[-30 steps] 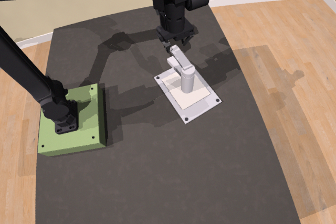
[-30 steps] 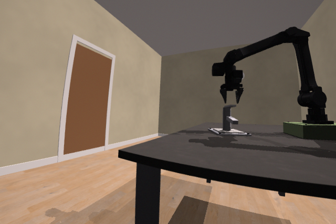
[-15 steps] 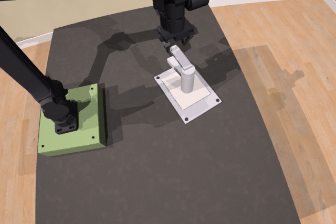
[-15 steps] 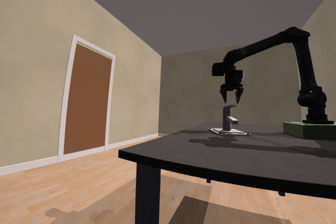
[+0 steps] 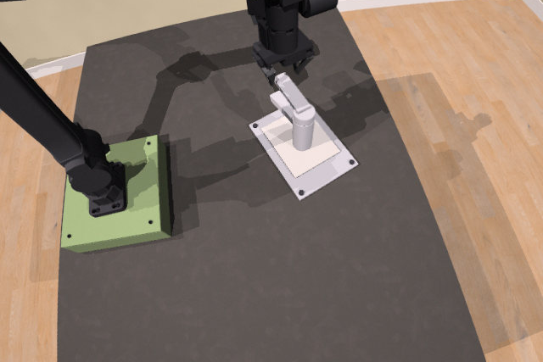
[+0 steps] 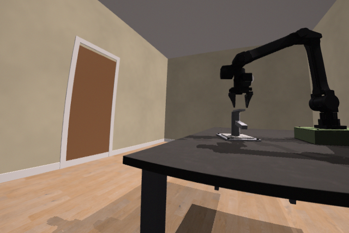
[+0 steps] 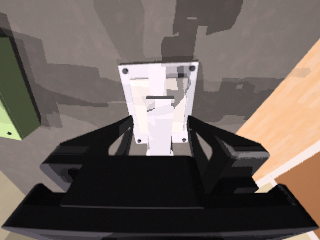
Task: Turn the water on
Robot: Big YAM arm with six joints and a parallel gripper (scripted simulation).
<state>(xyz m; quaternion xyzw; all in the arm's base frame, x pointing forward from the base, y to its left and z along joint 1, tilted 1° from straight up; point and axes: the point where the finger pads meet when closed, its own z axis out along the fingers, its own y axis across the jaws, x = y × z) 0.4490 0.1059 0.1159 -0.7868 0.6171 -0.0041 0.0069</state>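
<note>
Now: the lever 10 mm ahead of my hand, 30 mm to the right of it and 20 mm below it. Also, from my hand: grey tap 10 mm ahead, 60 mm to the right, 70 mm below.
</note>
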